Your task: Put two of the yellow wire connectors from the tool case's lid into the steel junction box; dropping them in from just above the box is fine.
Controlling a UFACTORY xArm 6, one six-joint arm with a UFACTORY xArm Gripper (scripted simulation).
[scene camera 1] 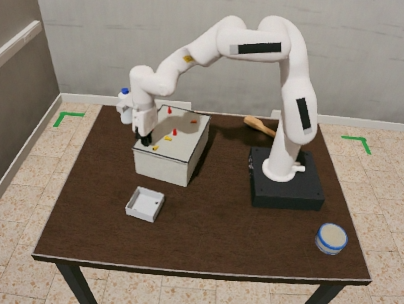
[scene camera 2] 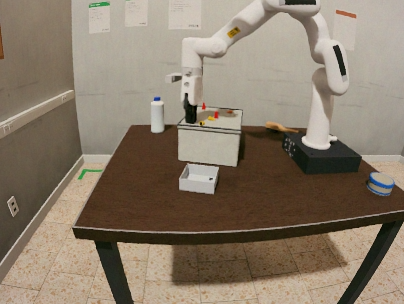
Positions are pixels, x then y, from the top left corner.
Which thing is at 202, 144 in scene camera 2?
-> A tool case.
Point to a tool case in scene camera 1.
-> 174, 161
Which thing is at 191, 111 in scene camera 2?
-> My gripper.
